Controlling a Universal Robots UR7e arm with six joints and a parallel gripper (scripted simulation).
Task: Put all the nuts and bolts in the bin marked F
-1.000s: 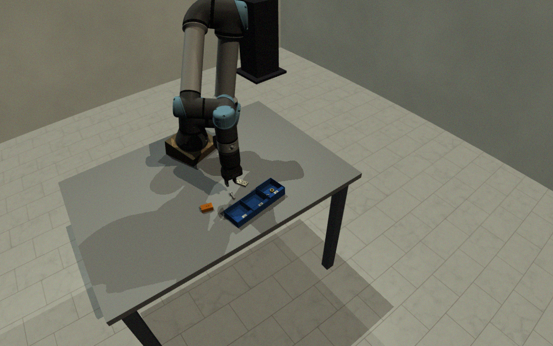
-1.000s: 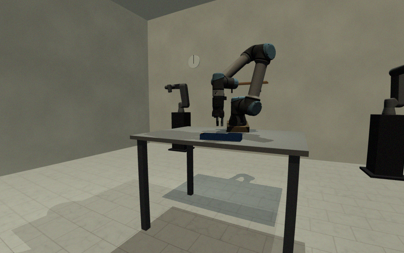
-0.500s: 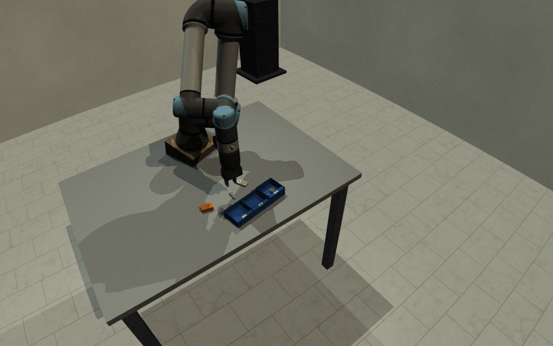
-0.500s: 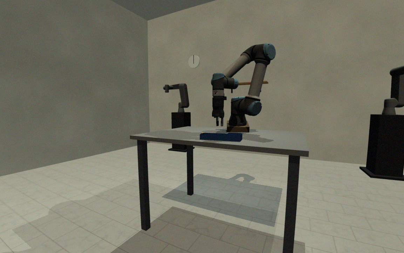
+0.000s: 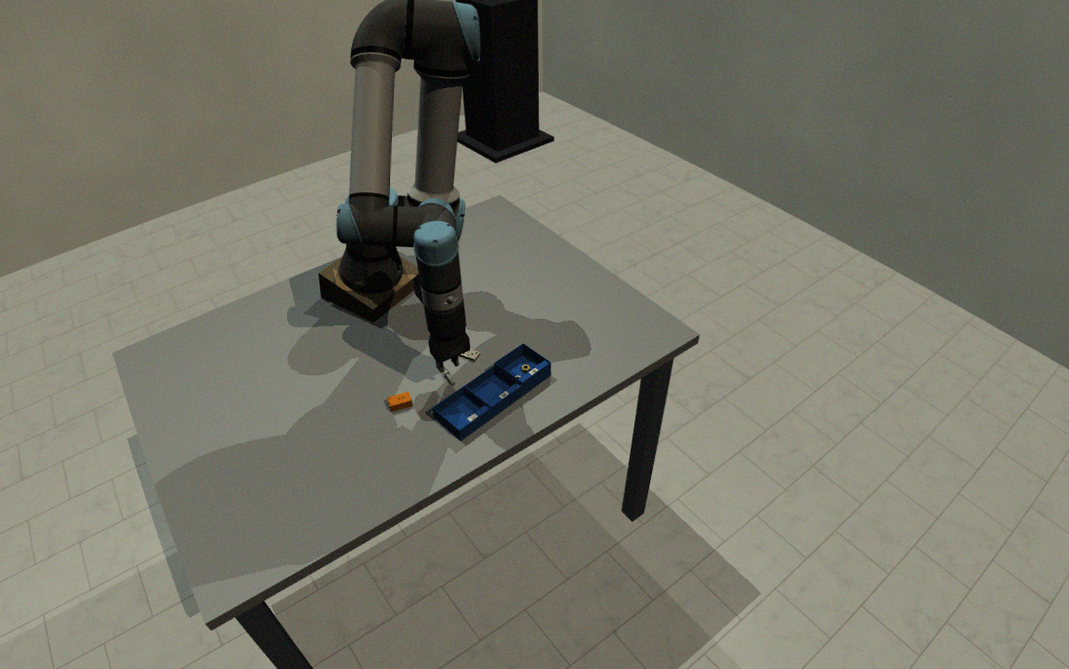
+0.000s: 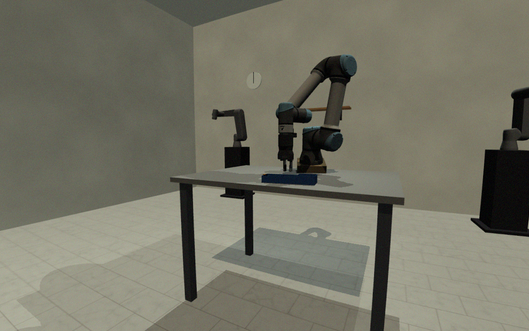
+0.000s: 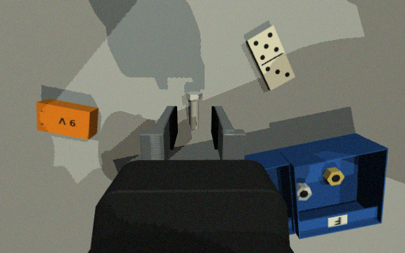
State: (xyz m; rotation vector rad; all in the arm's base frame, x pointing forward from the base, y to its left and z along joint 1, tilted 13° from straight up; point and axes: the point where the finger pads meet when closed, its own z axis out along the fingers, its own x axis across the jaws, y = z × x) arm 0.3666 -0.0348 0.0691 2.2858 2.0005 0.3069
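Right now my hand is 50 mm above the grey bolt. The rest, counted from my hand: orange 9 V battery 10 mm behind, 130 mm to the right, 50 mm below; white domino 40 mm behind, 70 mm to the left, 50 mm below; blue bin row 100 mm ahead, 40 mm to the left, 40 mm below.
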